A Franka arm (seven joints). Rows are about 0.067 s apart.
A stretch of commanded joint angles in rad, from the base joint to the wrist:
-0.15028, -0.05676, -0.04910, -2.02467, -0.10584, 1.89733, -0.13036
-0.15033, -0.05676, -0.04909, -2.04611, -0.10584, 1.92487, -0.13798
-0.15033, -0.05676, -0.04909, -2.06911, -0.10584, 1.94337, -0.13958
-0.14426, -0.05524, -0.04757, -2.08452, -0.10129, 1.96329, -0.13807
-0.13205, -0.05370, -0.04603, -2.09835, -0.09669, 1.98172, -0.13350
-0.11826, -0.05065, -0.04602, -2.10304, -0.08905, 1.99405, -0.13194
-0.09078, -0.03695, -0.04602, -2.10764, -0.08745, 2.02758, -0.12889
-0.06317, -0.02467, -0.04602, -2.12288, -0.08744, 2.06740, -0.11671
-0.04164, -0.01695, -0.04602, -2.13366, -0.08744, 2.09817, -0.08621
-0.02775, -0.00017, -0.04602, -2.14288, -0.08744, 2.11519, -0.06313
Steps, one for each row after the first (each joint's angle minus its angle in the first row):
-0.00005, 0.00000, 0.00001, -0.02144, 0.00000, 0.02754, -0.00762
-0.00005, 0.00000, 0.00001, -0.04444, 0.00000, 0.04604, -0.00922
0.00602, 0.00152, 0.00153, -0.05985, 0.00455, 0.06596, -0.00771
0.01823, 0.00306, 0.00307, -0.07368, 0.00915, 0.08439, -0.00314
0.03202, 0.00611, 0.00308, -0.07837, 0.01679, 0.09672, -0.00158
0.05950, 0.01981, 0.00308, -0.08297, 0.01839, 0.13025, 0.00147
0.08711, 0.03209, 0.00308, -0.09821, 0.01840, 0.17007, 0.01365
0.10864, 0.03981, 0.00308, -0.10899, 0.01840, 0.20084, 0.04415
0.12253, 0.05659, 0.00308, -0.11821, 0.01840, 0.21786, 0.06723

